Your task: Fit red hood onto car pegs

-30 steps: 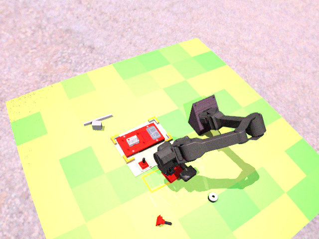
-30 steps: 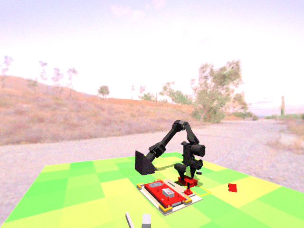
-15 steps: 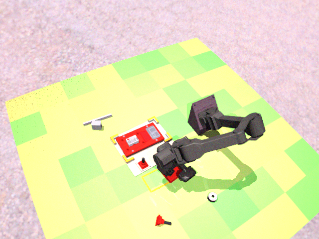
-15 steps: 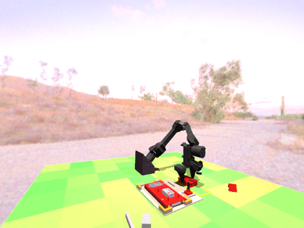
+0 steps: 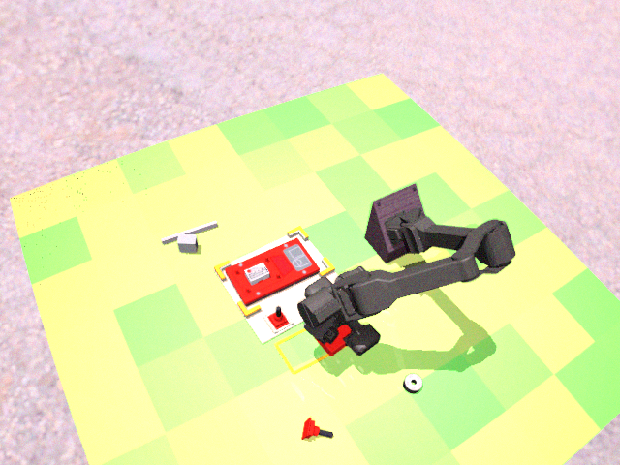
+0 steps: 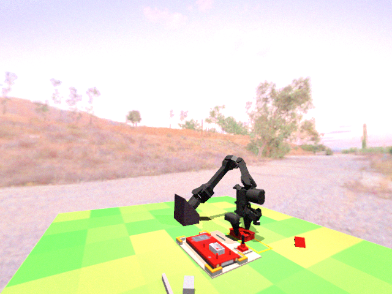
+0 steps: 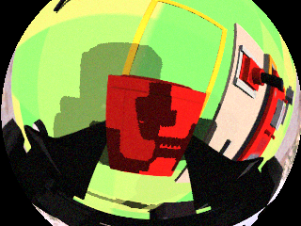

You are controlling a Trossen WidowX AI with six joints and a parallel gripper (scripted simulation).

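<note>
My gripper tip is now 8 cm short of the grey engine block, 21 cm to the left of it and 1 cm below it. Also, from my gripper tip: hood (1 cm above); white jig (3 cm ahead, 20 cm to the right).
</note>
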